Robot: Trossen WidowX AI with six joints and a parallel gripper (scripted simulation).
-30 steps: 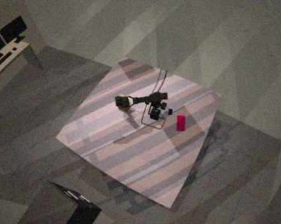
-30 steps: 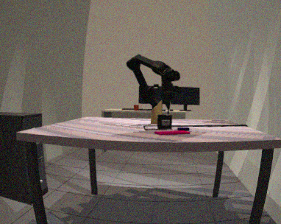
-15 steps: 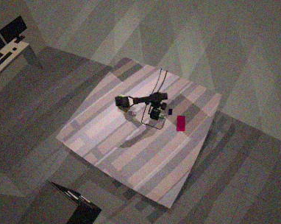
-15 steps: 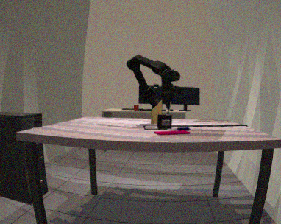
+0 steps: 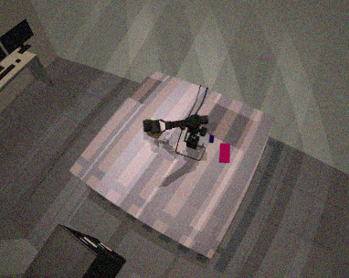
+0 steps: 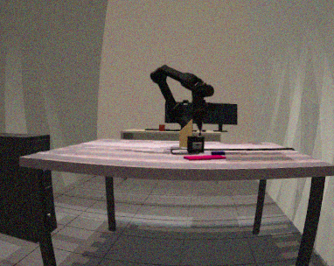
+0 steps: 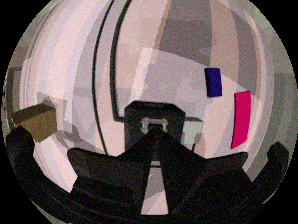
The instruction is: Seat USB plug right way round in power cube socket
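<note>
My gripper tip is now 20 mm above the USB plug. The rest, counted from my gripper tip: USB socket 40 mm below; then magenta flat block 250 mm ahead, 30 mm to the left, 100 mm below; then small dark blue block 110 mm ahead, 90 mm to the left, 100 mm below.
</note>
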